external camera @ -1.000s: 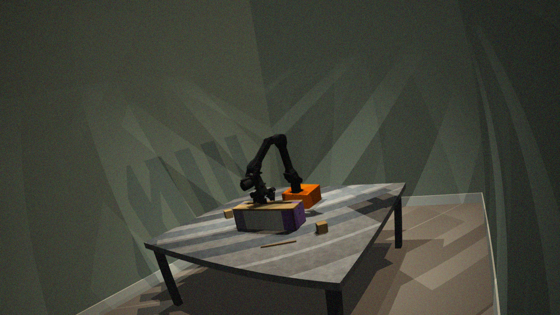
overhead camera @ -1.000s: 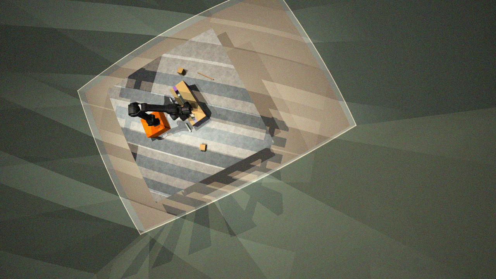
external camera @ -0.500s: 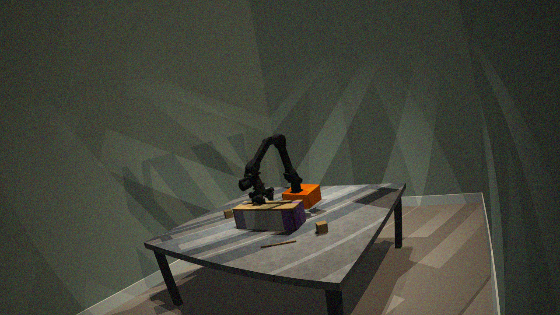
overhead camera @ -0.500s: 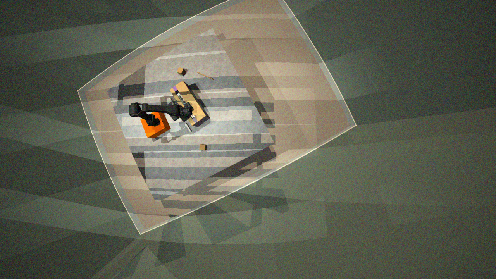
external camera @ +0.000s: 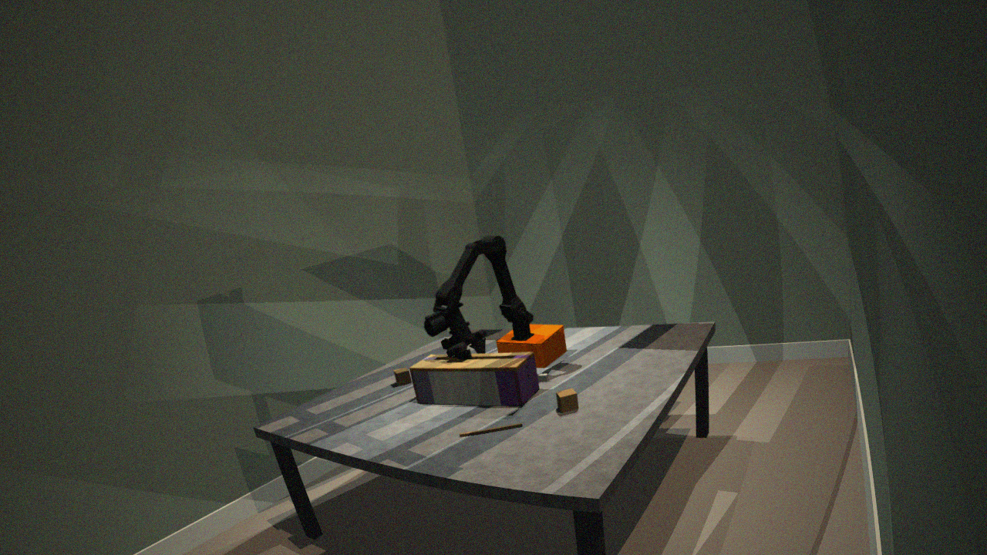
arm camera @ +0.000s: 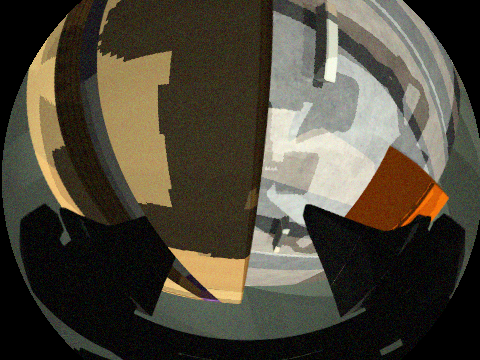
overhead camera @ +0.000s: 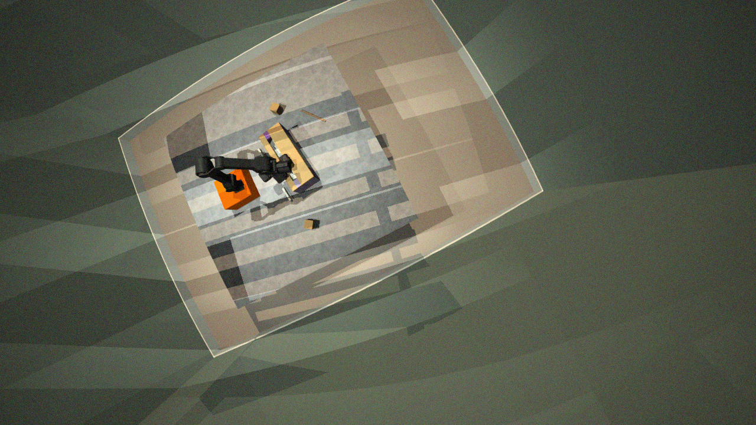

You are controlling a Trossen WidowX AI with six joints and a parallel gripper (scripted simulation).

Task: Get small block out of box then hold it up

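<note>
Right now the pale blue block is 5 cm ahead of my gripper tip and 3 cm to the left of it. From my gripper tip the other things lie so: thin stick: 29 cm ahead, 24 cm to the left, 8 cm below; then clear-fronted box: 3 cm ahead, 2 cm to the left, 2 cm below.
</note>
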